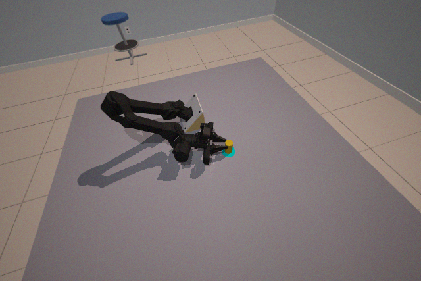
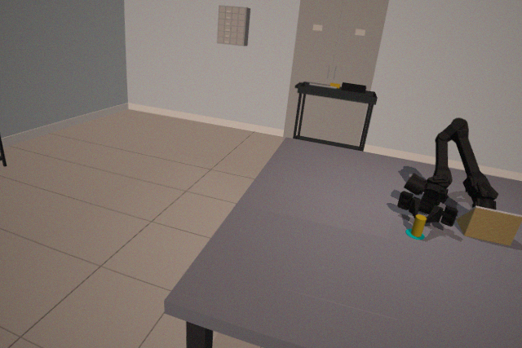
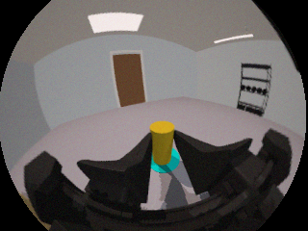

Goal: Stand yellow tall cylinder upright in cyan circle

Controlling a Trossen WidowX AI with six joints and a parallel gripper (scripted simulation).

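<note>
My gripper tip is 20 mm above the yellow tall cylinder. Round my gripper tip: cyan circle: 60 mm below.
</note>
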